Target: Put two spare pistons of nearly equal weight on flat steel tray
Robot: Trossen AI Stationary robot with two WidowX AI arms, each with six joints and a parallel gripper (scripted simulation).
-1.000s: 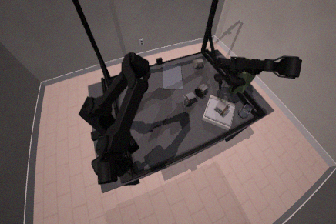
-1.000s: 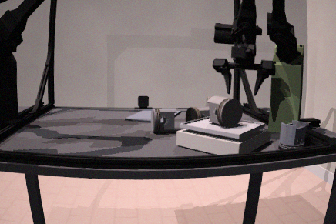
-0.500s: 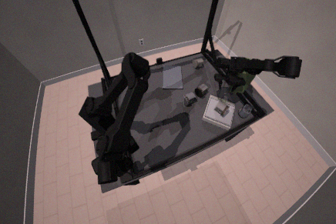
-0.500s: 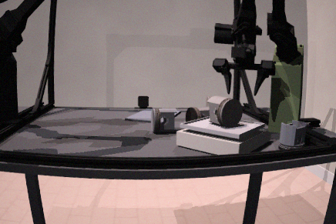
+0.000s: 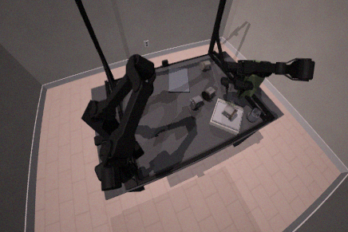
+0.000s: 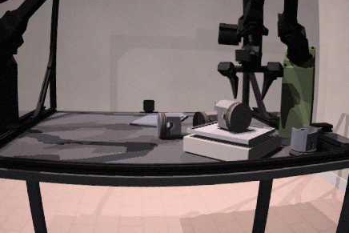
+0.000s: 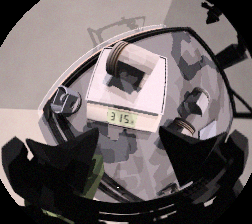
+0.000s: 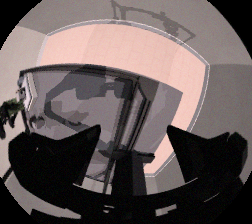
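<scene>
Now: the white scale pan 10 cm ahead of my left hand, 7 cm to the right of it and 11 cm below it. From my left hand the other things lie so: flat grey steel tray (31 cm behind, 24 cm to the right, 15 cm below); then piston (36 cm behind, 12 cm below).
</scene>
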